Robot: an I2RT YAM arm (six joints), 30 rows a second.
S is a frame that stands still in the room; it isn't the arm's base.
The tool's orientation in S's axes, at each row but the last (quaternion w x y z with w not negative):
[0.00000, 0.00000, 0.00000, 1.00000]
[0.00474, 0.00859, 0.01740, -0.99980]
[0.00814, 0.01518, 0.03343, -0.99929]
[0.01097, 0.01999, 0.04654, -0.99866]
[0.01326, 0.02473, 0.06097, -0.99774]
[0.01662, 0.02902, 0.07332, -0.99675]
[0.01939, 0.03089, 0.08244, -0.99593]
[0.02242, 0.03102, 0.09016, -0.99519]
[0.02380, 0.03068, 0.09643, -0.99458]
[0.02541, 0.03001, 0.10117, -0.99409]
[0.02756, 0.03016, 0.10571, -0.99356]
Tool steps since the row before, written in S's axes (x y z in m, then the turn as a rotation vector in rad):
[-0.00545, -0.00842, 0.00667, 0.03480, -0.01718, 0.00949]
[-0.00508, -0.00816, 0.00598, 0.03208, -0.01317, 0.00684]
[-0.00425, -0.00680, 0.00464, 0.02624, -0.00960, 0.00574]
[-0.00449, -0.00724, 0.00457, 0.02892, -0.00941, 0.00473]
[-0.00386, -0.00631, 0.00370, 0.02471, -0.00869, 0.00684]
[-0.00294, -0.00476, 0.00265, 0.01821, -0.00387, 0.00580]
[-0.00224, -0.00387, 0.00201, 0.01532, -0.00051, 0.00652]
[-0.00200, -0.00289, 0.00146, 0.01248, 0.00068, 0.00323]
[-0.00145, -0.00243, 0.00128, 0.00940, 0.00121, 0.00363]
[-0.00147, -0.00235, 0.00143, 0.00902, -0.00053, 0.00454]
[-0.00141, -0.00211, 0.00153, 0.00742, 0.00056, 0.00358]
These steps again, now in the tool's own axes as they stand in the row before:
[0.00545, 0.00842, 0.00667, -0.03480, 0.01718, 0.00949]
[0.00505, 0.00790, 0.00635, -0.03207, 0.01324, 0.00675]
[0.00421, 0.00640, 0.00521, -0.02626, 0.00965, 0.00559]
[0.00444, 0.00668, 0.00540, -0.02889, 0.00962, 0.00446]
[0.00381, 0.00570, 0.00462, -0.02482, 0.00852, 0.00666]
[0.00291, 0.00421, 0.00348, -0.01841, 0.00366, 0.00529]
[0.00223, 0.00339, 0.00275, -0.01568, 0.00011, 0.00561]
[0.00201, 0.00248, 0.00207, -0.01268, -0.00062, 0.00233]
[0.00146, 0.00206, 0.00181, -0.00966, -0.00138, 0.00279]
[0.00148, 0.00193, 0.00195, -0.00926, 0.00012, 0.00405]
[0.00141, 0.00165, 0.00202, -0.00766, -0.00084, 0.00297]

